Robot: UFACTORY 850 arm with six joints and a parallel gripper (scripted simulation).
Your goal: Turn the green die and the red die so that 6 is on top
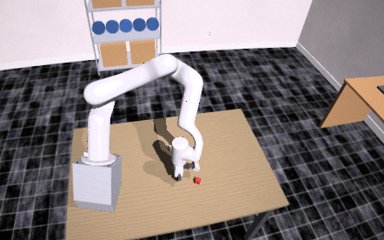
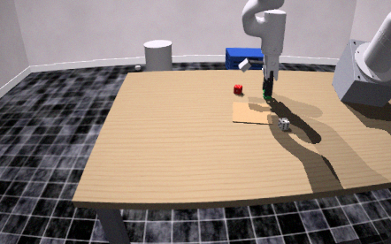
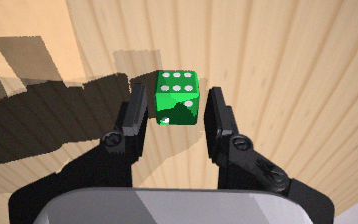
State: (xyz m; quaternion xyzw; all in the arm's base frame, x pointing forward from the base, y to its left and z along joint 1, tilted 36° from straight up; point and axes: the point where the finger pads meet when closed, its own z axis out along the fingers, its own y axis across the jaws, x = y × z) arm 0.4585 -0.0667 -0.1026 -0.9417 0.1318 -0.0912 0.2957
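My hand is 20 mm above the green die. From my hand the other things lie so: red die (110 mm ahead, 60 mm to the right, 20 mm below); then tan mat (100 mm ahead, 120 mm to the left, 40 mm below); then white die (20 mm ahead, 230 mm to the left, 20 mm below).
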